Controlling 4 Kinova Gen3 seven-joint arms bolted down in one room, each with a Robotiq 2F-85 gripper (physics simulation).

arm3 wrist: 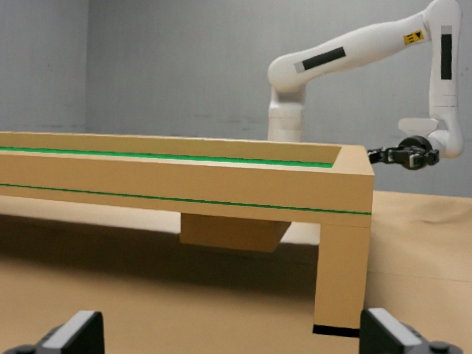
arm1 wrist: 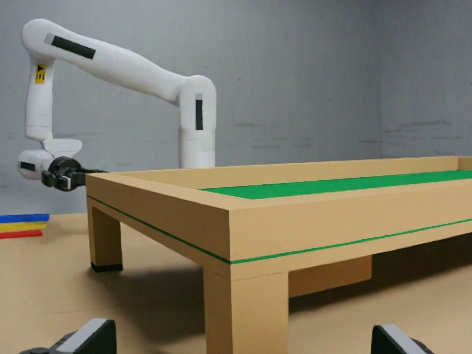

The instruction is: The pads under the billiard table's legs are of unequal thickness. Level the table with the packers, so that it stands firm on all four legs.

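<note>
The billiard table (arm1 wrist: 160, 200) (arm3 wrist: 200, 187) is tan with green cloth inside raised rails. In the arm1 wrist view, a black pad (arm1 wrist: 106, 268) is under the far left leg; the near leg's foot is cut off. In the arm3 wrist view, a black pad (arm3 wrist: 335, 330) is under the right leg, partly behind a fingertip. Blue (arm1 wrist: 25, 218), yellow (arm1 wrist: 22, 227) and red (arm1 wrist: 21, 234) slabs, seemingly packers, lie at the left edge. Arm1's gripper (arm1 wrist: 243, 338) is open before the near corner. Arm3's gripper (arm3 wrist: 231, 332) is open before the long side.
A white arm (arm1 wrist: 120, 60) stands beyond the table, its black gripper by the far left corner. In the arm3 wrist view a white arm (arm3 wrist: 350, 45) has its gripper by the right corner. Their numbers and finger openings are unclear. A tan block (arm1 wrist: 332, 276) (arm3 wrist: 230, 232) shows beneath the table.
</note>
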